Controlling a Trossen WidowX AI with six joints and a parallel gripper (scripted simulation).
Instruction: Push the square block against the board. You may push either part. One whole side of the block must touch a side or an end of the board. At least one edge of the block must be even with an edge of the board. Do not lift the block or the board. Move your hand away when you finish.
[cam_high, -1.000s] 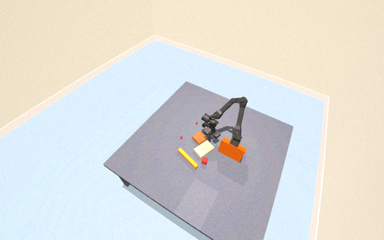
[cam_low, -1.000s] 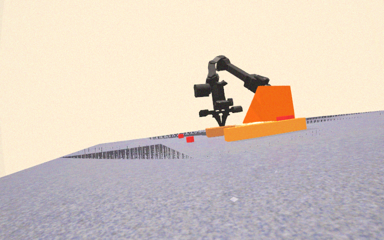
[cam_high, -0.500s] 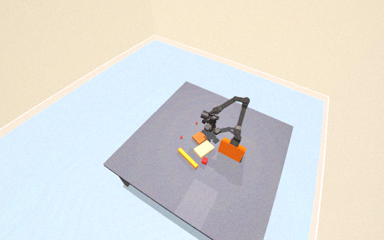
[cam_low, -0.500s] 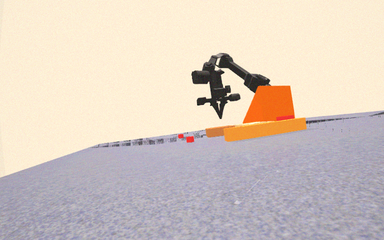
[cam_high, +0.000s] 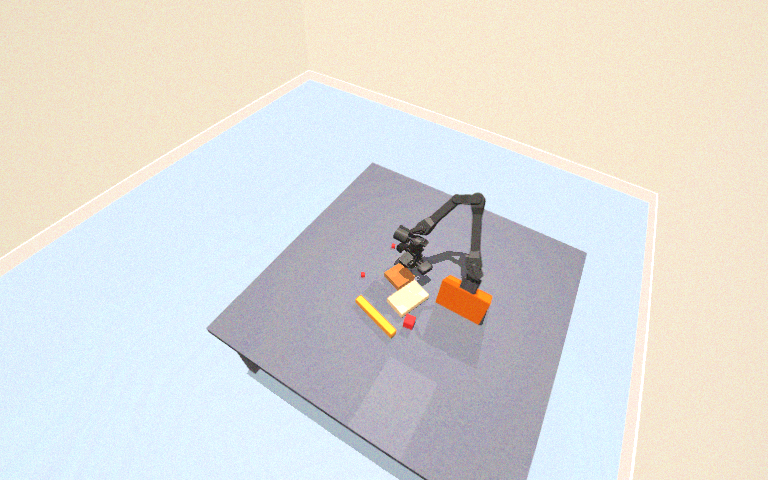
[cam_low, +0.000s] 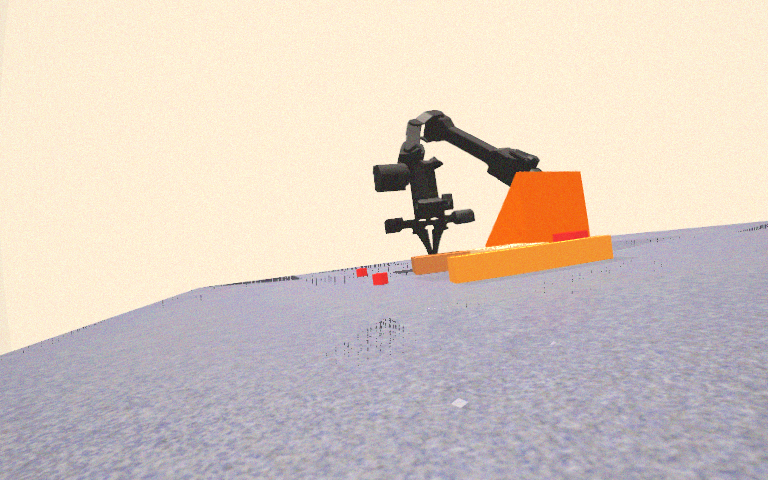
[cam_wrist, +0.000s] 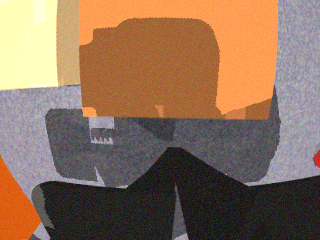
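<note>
Now: gripper tip 8 cm to the right of the orange square block and 2 cm short of it. Also, from my gripper tip: tan board 15 cm to the left, 8 cm behind; then long yellow board 30 cm to the left, 2 cm behind.
</note>
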